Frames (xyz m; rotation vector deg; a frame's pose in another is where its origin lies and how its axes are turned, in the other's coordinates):
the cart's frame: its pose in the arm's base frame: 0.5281 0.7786 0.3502 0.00 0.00 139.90
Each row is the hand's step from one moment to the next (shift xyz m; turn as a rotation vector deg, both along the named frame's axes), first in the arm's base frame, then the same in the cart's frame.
Working: the arm's base frame: its pose in the cart's frame: -0.0976 0.9357 -0.3502 0.00 0.00 -139.90

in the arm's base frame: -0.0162 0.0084 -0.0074 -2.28 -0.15 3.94
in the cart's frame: 0.0178 0.0040 -0.0074 1.65 1.58 3.94
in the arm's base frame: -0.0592 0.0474 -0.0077 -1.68 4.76 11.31
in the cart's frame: 0.0758 0.0019 -0.0077 4.35 -2.56 11.31
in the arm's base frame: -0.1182 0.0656 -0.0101 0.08 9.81 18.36
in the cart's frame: 0.1327 0.0260 -0.0101 6.26 -7.56 18.36
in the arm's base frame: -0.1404 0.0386 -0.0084 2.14 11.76 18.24
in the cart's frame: 0.1323 0.0609 -0.0084 5.94 -10.37 18.24
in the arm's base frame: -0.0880 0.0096 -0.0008 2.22 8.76 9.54
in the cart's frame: 0.0735 0.0493 -0.0008 3.94 -8.13 9.54
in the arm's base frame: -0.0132 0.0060 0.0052 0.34 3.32 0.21
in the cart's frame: 0.0140 0.0039 0.0052 1.88 -2.76 0.21
